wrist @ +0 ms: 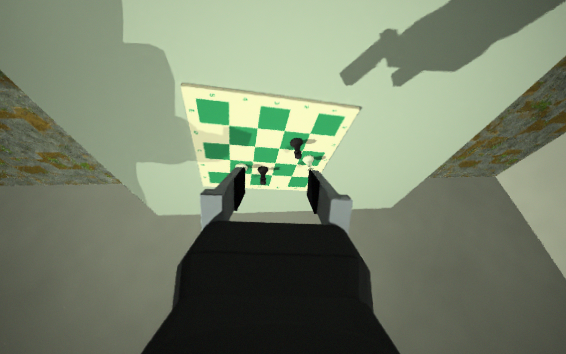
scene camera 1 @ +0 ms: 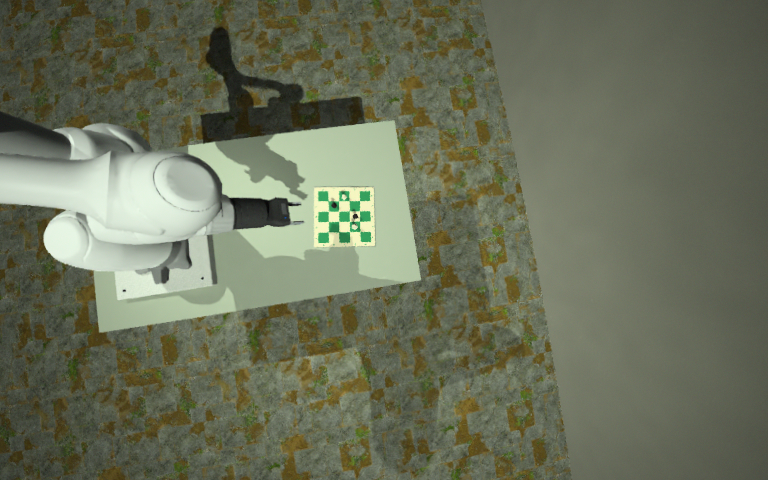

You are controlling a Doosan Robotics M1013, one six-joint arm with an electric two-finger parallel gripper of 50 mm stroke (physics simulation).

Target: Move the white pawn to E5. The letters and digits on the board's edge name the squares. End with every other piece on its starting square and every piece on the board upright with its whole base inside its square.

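Seen in the pictures: gripper, fingertip midpoint: (wrist: 276,181) (scene camera 1: 300,213); arm's base, origin of the base link: (scene camera 1: 163,245).
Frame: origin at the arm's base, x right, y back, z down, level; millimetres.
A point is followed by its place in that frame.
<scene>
The chessboard (scene camera 1: 316,220) @[z 23, x -35, y -522 mm] (wrist: 270,95) @[z 27, x -39, y -514 mm] lies on the table. Two white pieces stand upright: one (scene camera 1: 344,196) @[z -6, x -106, y -633 mm] (wrist: 309,161) @[z 13, x -110, y -625 mm] with a rounded head on C1, the other (scene camera 1: 355,226) @[z -14, x 7, y -661 mm] (wrist: 241,165) @[z 20, x 2, y -648 mm] on B4, partly behind a finger in the wrist view. They are too small to tell surely which is the pawn. A black piece (scene camera 1: 334,205) @[z 9, x -80, y -593 mm] (wrist: 296,145) @[z 13, x -82, y -586 mm] stands on D2, another black piece (scene camera 1: 355,216) @[z -6, x -30, y -665 mm] (wrist: 263,172) @[z 13, x -36, y -658 mm] on B3. The green corner square E5 (scene camera 1: 323,237) @[z 23, x 30, y -541 mm] (wrist: 213,111) @[z 23, x 31, y -539 mm] is bare. My gripper (scene camera 1: 297,213) @[z -103, x -40, y -501 mm] (wrist: 276,181) @[z -103, x -40, y -501 mm] is open and empty, above the table and beside the board's E side in the scene view.
The pale green table (scene camera 1: 390,169) @[z 29, x -204, y -814 mm] (wrist: 280,40) @[z 29, x -45, y -453 mm] carries the arm's base plate (scene camera 1: 164,289) @[z 0, x 151, y 7 mm] at its left part. The arm's shadow falls on the table beside the board. Patterned floor (scene camera 1: 283,396) surrounds the table, with a plain grey area (scene camera 1: 651,226) at the right.
</scene>
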